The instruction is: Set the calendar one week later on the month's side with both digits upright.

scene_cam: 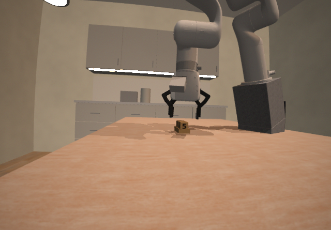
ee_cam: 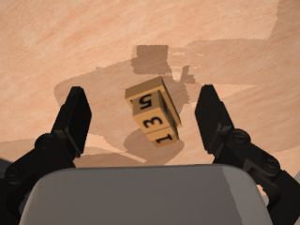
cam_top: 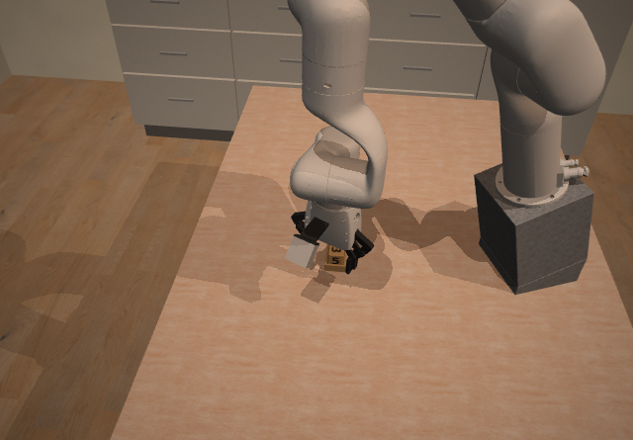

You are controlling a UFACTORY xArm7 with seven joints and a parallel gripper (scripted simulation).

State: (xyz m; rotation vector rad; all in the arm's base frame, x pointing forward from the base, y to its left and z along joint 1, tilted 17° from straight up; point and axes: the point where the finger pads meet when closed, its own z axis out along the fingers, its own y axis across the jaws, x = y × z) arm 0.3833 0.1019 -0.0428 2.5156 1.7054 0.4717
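The wooden cube is 80 mm to the right of my hand, 40 mm below it and 10 mm behind it.
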